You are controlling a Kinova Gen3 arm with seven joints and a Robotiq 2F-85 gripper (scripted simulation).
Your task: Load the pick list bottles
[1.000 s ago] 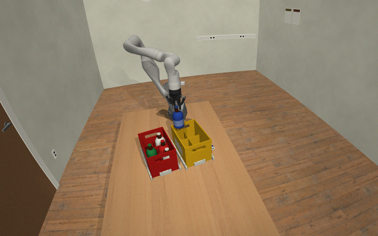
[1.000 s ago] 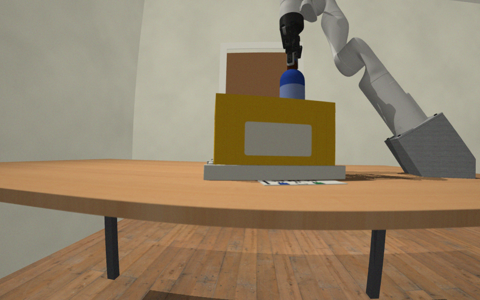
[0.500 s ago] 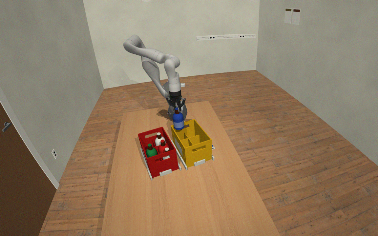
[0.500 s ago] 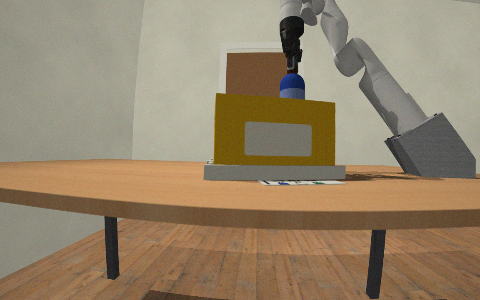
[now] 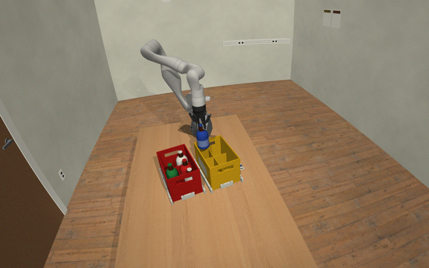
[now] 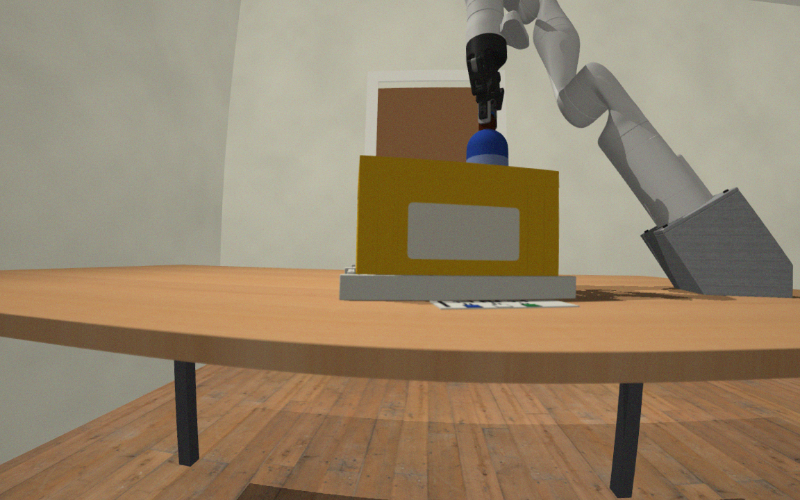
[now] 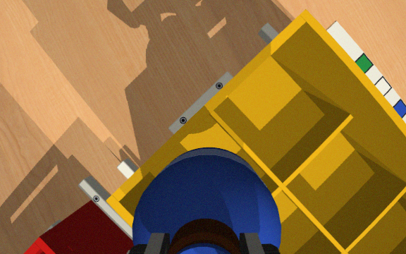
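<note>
Right now the blue bottle is 7 cm below my hand. Also, from my hand: yellow crate: 22 cm below, 9 cm ahead, 6 cm to the left; then red bottle: 22 cm below, 14 cm to the right, 10 cm ahead; then red crate: 22 cm below, 18 cm to the right, 10 cm ahead.
</note>
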